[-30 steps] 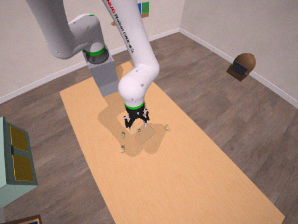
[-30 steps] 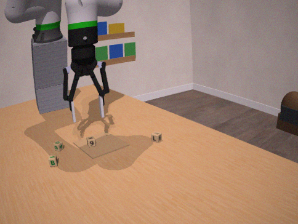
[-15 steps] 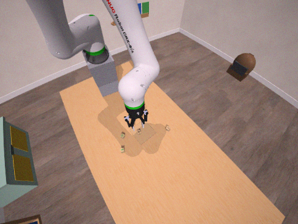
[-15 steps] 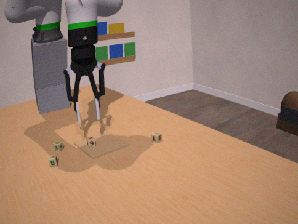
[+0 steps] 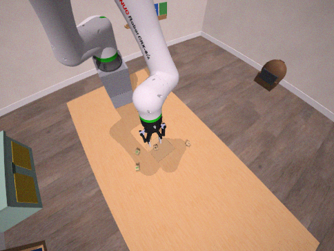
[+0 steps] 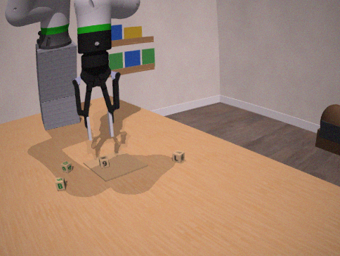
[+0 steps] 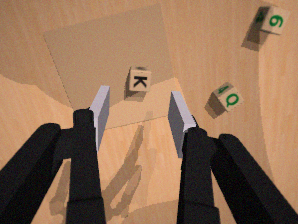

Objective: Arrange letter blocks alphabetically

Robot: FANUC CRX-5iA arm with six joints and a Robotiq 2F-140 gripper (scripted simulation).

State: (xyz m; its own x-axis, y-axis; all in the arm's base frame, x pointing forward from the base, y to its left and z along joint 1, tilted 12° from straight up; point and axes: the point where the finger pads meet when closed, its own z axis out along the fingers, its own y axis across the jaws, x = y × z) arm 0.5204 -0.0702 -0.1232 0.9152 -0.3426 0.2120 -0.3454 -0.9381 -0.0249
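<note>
My hand is 10 mm short of the thin tan mat, 30 mm to the right of it and 120 mm above it.
</note>
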